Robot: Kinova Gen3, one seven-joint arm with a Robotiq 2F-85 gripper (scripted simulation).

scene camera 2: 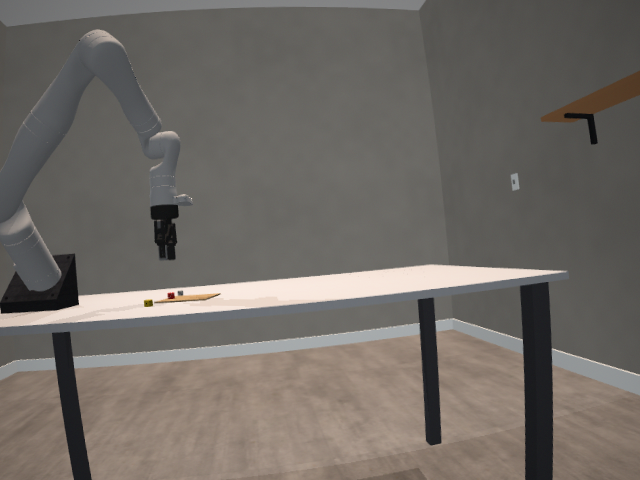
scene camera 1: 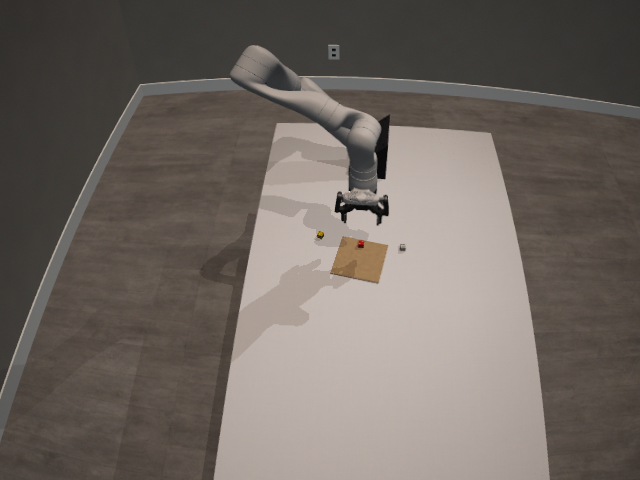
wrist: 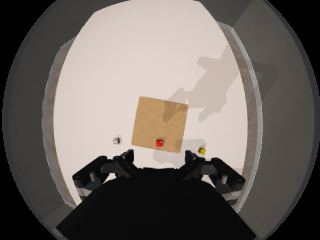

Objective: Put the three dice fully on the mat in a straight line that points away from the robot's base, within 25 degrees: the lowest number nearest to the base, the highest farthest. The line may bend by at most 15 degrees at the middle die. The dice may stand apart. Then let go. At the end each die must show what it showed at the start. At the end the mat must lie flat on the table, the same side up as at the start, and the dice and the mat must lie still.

Scene:
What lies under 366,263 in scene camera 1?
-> A tan mat.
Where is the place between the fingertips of my gripper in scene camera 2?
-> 167,260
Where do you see a tan mat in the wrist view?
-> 155,119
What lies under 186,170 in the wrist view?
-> My gripper.

